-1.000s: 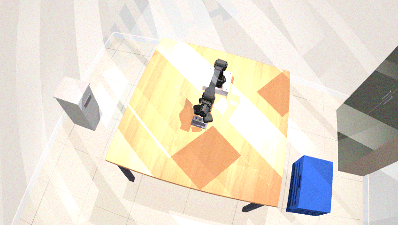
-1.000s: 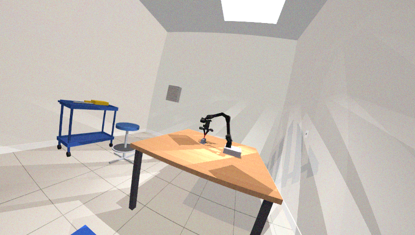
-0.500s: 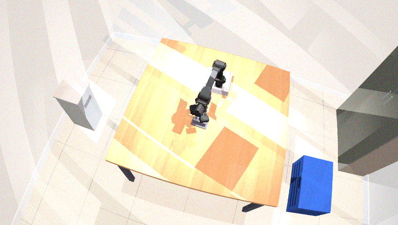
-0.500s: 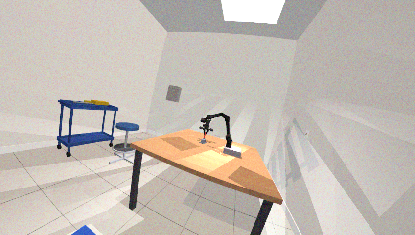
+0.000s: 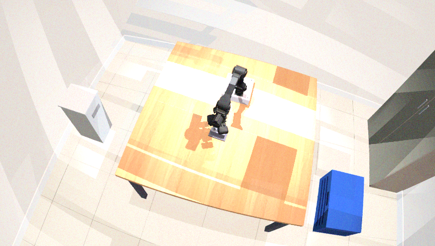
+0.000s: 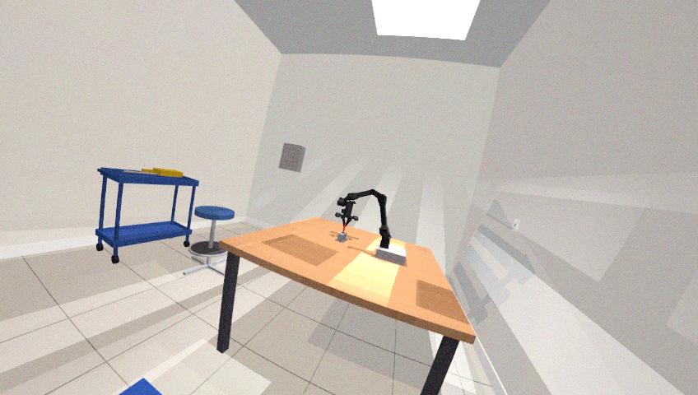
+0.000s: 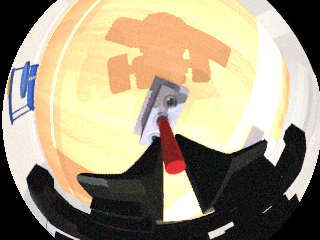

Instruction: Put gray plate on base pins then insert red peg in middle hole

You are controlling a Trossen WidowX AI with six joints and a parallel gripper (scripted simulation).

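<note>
Right now the red peg is right at my gripper tip. From my gripper tip the other things lie so: gray base (110 mm below); gray plate (70 mm below).
</note>
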